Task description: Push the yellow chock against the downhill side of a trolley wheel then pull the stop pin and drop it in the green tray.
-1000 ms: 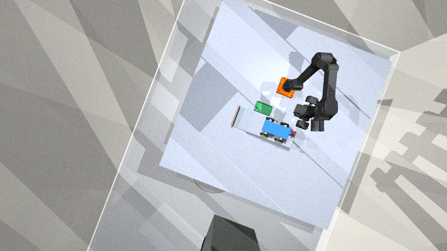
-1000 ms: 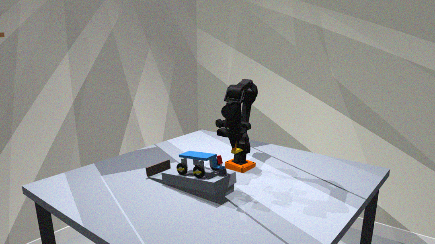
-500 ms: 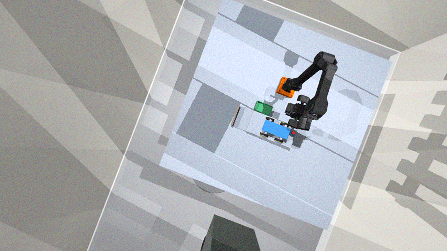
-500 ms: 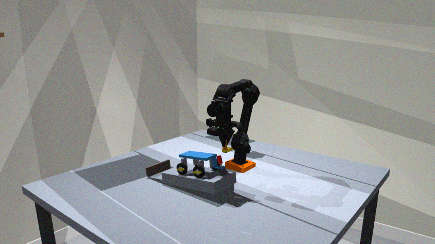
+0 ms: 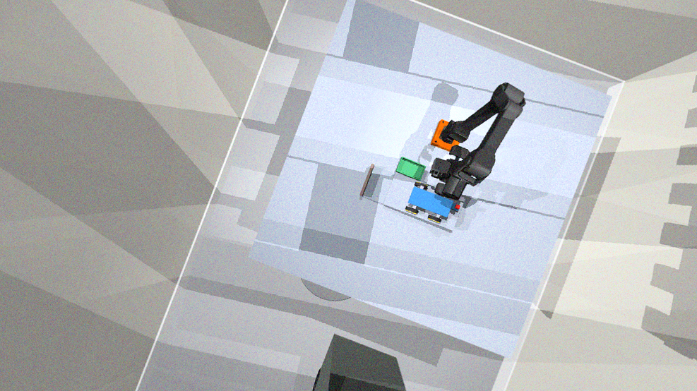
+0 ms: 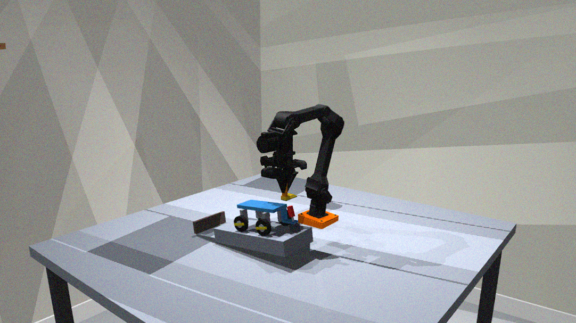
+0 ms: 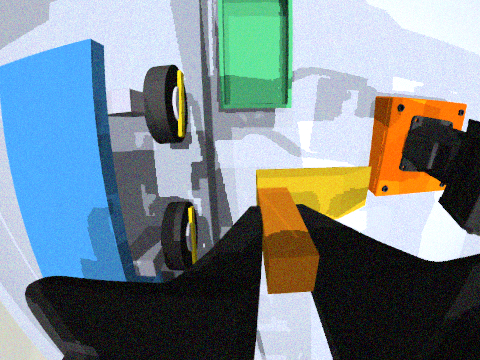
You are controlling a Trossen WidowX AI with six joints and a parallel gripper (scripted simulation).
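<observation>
Right now the red-headed stop pin is 120 mm to the left of my gripper tip, 90 mm ahead of it and 40 mm below it. Round my gripper tip: yellow chock 20 mm behind, 10 mm below; grey ramp 120 mm below, 120 mm ahead, 10 mm to the left; blue trolley 120 mm ahead, 60 mm below, 10 mm to the left.
</observation>
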